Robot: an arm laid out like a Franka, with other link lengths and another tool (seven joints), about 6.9 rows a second.
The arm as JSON. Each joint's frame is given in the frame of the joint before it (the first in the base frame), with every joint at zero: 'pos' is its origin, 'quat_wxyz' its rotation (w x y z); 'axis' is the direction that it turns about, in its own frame. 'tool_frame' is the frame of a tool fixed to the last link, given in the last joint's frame.
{
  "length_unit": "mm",
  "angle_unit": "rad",
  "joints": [
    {
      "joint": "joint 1",
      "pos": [
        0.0,
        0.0,
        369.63
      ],
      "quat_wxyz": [
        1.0,
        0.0,
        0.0,
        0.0
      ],
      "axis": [
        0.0,
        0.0,
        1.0
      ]
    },
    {
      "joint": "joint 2",
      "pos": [
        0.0,
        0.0,
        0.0
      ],
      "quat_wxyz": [
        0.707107,
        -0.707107,
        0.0,
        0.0
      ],
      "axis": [
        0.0,
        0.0,
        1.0
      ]
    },
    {
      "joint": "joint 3",
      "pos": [
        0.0,
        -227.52,
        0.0
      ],
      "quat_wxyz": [
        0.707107,
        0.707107,
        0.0,
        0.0
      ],
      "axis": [
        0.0,
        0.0,
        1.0
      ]
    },
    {
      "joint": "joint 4",
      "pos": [
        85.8,
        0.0,
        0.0
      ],
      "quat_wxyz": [
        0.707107,
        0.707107,
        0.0,
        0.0
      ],
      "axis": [
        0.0,
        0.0,
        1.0
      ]
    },
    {
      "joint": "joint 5",
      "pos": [
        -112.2,
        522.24,
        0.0
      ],
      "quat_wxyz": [
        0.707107,
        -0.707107,
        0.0,
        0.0
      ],
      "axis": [
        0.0,
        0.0,
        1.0
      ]
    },
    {
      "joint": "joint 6",
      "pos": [
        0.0,
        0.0,
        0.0
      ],
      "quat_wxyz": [
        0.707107,
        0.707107,
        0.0,
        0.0
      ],
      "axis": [
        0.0,
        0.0,
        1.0
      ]
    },
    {
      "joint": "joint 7",
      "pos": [
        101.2,
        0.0,
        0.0
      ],
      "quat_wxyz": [
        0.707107,
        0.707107,
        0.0,
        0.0
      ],
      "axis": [
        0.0,
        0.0,
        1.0
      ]
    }
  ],
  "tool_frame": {
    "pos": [
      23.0,
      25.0,
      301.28
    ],
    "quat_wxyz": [
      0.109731,
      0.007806,
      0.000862,
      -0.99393
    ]
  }
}
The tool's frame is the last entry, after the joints.
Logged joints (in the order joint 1, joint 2, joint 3, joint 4, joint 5, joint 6, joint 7), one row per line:
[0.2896, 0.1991, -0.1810, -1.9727, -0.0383, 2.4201, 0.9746]
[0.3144, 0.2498, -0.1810, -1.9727, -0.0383, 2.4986, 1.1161]
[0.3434, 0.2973, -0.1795, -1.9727, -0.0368, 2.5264, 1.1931]
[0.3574, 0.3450, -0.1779, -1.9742, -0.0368, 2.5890, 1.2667]
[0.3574, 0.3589, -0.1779, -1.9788, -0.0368, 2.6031, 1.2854]
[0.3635, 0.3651, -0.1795, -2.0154, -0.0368, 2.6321, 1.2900]
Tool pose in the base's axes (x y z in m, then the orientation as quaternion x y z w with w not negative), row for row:
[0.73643, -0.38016, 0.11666, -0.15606, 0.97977, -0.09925, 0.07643]
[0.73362, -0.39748, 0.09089, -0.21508, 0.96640, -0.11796, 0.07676]
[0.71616, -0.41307, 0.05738, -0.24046, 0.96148, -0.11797, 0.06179]
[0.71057, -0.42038, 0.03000, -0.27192, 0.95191, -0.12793, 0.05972]
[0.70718, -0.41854, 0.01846, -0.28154, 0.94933, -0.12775, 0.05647]
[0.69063, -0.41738, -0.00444, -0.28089, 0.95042, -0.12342, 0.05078]
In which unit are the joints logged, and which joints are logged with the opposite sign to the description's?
The joints are logged in radians. Opposite sign: joint 1, joint 7.
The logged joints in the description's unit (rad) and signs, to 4 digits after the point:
[-0.2896, 0.1991, -0.1810, -1.9727, -0.0383, 2.4201, -0.9746]
[-0.3144, 0.2498, -0.1810, -1.9727, -0.0383, 2.4986, -1.1161]
[-0.3434, 0.2973, -0.1795, -1.9727, -0.0368, 2.5264, -1.1931]
[-0.3574, 0.3450, -0.1779, -1.9742, -0.0368, 2.5890, -1.2667]
[-0.3574, 0.3589, -0.1779, -1.9788, -0.0368, 2.6031, -1.2854]
[-0.3635, 0.3651, -0.1795, -2.0154, -0.0368, 2.6321, -1.2900]

